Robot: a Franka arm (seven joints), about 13 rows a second.
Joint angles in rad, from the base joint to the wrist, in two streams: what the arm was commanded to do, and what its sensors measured. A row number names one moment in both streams.
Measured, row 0:
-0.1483, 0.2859, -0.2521, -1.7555, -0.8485, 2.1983, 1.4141
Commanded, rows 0 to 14:
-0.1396, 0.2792, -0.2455, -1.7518, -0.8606, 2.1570, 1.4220
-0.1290, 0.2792, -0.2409, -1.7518, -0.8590, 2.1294, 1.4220
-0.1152, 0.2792, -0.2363, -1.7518, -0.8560, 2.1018, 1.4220
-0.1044, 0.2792, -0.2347, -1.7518, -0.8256, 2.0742, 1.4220
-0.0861, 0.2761, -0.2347, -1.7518, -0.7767, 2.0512, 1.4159
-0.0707, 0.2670, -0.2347, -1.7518, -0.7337, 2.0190, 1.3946
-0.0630, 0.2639, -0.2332, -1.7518, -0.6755, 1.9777, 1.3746
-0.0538, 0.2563, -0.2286, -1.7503, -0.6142, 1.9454, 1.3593
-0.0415, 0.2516, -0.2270, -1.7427, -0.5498, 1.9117, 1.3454
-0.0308, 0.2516, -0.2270, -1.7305, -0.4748, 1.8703, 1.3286
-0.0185, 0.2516, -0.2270, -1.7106, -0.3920, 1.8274, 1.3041
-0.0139, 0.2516, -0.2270, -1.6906, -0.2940, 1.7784, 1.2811
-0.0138, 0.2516, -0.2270, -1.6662, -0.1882, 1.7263, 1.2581
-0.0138, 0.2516, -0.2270, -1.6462, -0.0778, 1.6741, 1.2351
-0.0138, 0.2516, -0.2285, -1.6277, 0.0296, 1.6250, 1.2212
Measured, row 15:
-0.0126, 0.2560, -0.2240, -1.6752, -0.1183, 1.7107, 1.2637
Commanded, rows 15 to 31:
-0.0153, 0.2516, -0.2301, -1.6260, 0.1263, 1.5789, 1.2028
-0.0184, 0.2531, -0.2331, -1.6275, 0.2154, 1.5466, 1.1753
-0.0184, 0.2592, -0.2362, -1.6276, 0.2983, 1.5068, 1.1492
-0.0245, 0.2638, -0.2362, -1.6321, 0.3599, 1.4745, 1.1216
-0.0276, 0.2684, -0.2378, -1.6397, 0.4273, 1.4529, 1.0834
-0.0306, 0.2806, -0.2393, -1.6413, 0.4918, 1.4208, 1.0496
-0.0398, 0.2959, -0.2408, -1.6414, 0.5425, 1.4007, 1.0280
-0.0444, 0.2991, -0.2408, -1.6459, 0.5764, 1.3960, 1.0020
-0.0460, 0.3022, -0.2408, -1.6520, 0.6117, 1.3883, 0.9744
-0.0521, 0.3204, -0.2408, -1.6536, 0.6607, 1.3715, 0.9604
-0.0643, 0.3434, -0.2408, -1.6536, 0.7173, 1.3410, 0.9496
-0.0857, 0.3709, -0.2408, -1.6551, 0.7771, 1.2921, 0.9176
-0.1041, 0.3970, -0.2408, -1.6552, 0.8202, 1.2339, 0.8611
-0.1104, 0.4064, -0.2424, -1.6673, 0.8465, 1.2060, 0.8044
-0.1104, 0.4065, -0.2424, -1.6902, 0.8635, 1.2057, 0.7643
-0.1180, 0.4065, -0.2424, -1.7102, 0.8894, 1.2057, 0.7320
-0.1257, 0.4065, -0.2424, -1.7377, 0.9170, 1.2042, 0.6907
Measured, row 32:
-0.1121, 0.4164, -0.2404, -1.6951, 0.8539, 1.2257, 0.7576
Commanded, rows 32 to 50:
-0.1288, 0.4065, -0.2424, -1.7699, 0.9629, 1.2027, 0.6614
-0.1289, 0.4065, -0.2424, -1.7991, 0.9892, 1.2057, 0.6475
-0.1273, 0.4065, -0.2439, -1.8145, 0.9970, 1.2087, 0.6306
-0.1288, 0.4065, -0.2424, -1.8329, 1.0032, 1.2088, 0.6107
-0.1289, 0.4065, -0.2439, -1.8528, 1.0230, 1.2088, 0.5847
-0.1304, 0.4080, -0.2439, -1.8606, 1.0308, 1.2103, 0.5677
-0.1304, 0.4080, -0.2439, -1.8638, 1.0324, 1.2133, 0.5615
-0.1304, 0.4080, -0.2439, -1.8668, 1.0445, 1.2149, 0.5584
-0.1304, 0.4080, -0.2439, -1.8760, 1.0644, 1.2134, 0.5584
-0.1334, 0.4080, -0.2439, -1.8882, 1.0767, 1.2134, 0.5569
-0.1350, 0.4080, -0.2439, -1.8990, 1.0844, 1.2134, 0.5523
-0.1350, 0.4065, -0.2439, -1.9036, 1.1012, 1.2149, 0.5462
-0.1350, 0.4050, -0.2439, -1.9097, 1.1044, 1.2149, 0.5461
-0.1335, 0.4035, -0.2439, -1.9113, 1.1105, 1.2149, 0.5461
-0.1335, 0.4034, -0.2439, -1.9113, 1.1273, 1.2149, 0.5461
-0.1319, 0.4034, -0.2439, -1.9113, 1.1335, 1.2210, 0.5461
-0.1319, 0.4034, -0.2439, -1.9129, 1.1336, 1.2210, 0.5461
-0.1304, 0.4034, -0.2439, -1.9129, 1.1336, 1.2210, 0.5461
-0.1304, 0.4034, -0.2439, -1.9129, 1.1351, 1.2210, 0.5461
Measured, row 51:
-0.1278, 0.4221, -0.2436, -1.8904, 1.1004, 1.2180, 0.5535
